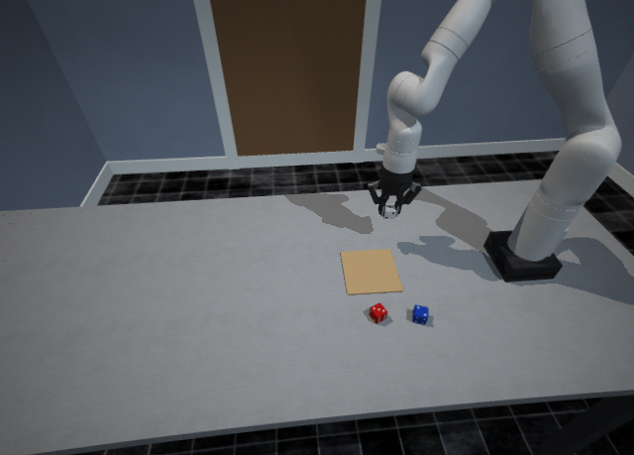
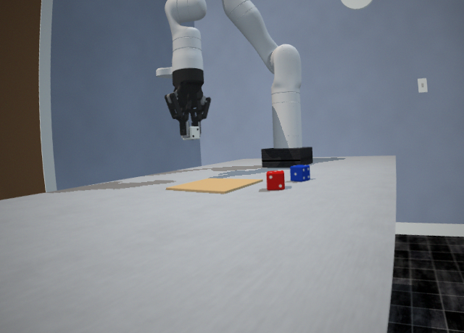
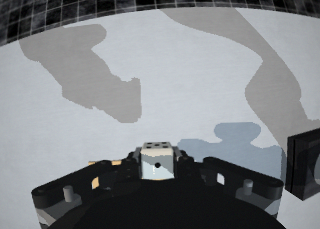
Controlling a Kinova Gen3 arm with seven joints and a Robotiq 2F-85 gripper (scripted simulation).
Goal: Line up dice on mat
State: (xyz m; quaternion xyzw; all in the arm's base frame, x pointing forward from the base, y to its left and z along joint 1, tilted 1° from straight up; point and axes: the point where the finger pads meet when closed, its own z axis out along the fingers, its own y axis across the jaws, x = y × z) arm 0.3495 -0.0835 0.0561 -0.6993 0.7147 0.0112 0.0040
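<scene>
My hand is 120 mm above the tan mat, 110 mm to the right of it and 50 mm short of it. From my hand the other things lie so: white die (10 mm below); blue die (250 mm to the left, 100 mm below, 40 mm behind); red die (250 mm to the left, 100 mm below, 50 mm ahead).
</scene>
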